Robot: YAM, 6 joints.
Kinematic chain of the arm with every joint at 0, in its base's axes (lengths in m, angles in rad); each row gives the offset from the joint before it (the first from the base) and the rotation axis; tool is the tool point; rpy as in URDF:
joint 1: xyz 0 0 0.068 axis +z
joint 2: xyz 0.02 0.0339 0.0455 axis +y
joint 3: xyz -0.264 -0.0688 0 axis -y
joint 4: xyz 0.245 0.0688 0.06 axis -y
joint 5: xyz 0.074 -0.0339 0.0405 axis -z
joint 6: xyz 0.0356 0 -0.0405 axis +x
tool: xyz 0 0 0 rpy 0 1.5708 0
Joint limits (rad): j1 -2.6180..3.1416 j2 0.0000..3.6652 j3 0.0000..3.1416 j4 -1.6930..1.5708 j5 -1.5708..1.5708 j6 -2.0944..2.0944
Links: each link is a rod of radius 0.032 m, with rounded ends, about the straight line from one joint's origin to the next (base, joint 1, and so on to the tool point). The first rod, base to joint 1, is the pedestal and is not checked.
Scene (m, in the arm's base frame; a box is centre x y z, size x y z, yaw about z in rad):
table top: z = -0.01
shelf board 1: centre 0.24 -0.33 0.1 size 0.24 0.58 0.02 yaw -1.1
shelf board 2: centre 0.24 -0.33 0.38 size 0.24 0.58 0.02 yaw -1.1
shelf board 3: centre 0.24 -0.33 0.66 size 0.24 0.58 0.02 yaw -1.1
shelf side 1: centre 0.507 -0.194 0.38 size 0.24 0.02 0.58 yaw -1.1
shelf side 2: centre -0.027 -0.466 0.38 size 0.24 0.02 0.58 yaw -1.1
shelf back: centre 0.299 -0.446 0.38 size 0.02 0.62 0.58 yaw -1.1
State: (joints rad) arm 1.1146 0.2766 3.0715 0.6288 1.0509 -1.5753
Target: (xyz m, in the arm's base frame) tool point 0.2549 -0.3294 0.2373
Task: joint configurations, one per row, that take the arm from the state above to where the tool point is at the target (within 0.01 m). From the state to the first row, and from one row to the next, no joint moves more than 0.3 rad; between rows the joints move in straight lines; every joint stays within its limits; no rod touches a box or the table.
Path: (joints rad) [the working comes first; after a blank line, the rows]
Joints at the target: -0.8352 1.8738 1.2708 0.1560 1.1212 -1.5753
Straight joint move there: touches shelf board 2.

1: 0.9378 0.3505 2.7904 0.5330 1.0784 -1.5753
2: 0.7609 0.4243 2.5092 0.4373 1.1059 -1.5753
3: 0.5841 0.4982 2.2281 0.3415 1.1334 -1.5753
4: 0.4072 0.5721 1.9470 0.2458 1.1609 -1.5753
5: 0.2304 0.6459 1.6658 0.1500 1.1884 -1.5753
6: 0.0535 0.7198 1.3847 0.0543 1.2160 -1.5753
7: -0.1233 0.7936 1.1036 -0.0415 1.2435 -1.5753
8: -0.3002 0.8675 0.8224 -0.1372 1.2710 -1.5753
9: -0.4770 0.9414 0.5413 -0.2330 1.2985 -1.5753
10: -0.5665 1.1745 0.7237 -0.1357 1.2542 -1.5753
11: -0.6561 1.4076 0.9061 -0.0385 1.2098 -1.5753
12: -0.7456 1.6407 1.0884 0.0588 1.1655 -1.5753
13: -0.8352 1.8738 1.2708 0.1560 1.1212 -1.5753

